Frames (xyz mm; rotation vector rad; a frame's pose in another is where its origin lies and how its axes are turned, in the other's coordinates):
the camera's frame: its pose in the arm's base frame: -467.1 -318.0 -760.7 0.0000 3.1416 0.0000
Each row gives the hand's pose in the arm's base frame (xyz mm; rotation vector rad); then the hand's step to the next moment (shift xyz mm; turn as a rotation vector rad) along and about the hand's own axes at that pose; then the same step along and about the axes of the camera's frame.
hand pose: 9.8 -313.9 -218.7 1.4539 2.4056 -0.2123
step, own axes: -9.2 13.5 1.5 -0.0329 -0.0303 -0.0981
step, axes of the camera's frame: -16.1 -1.8 -2.3 0.0317 -0.0134 -0.1022
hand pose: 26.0 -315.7 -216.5 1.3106 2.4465 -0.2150
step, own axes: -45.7 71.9 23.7 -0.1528 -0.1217 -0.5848
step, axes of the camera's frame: -88.4 -2.2 2.2 0.1621 -0.0131 -0.5947
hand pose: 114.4 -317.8 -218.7 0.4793 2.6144 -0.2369
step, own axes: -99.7 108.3 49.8 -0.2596 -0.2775 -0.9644
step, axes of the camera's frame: -143.8 58.7 5.0 0.2897 -0.0948 -0.9907
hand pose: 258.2 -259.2 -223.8 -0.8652 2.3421 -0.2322
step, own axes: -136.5 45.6 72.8 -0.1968 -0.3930 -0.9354
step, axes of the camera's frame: -101.1 125.5 6.3 0.2481 -0.2222 -0.9784
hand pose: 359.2 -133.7 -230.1 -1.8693 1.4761 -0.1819
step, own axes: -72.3 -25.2 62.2 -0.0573 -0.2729 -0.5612
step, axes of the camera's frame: -28.6 94.2 6.1 0.0998 -0.1848 -0.5904
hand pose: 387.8 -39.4 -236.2 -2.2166 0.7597 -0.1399
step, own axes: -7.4 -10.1 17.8 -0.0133 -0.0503 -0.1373
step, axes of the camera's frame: -4.6 20.8 4.2 0.0317 -0.0542 -0.1327
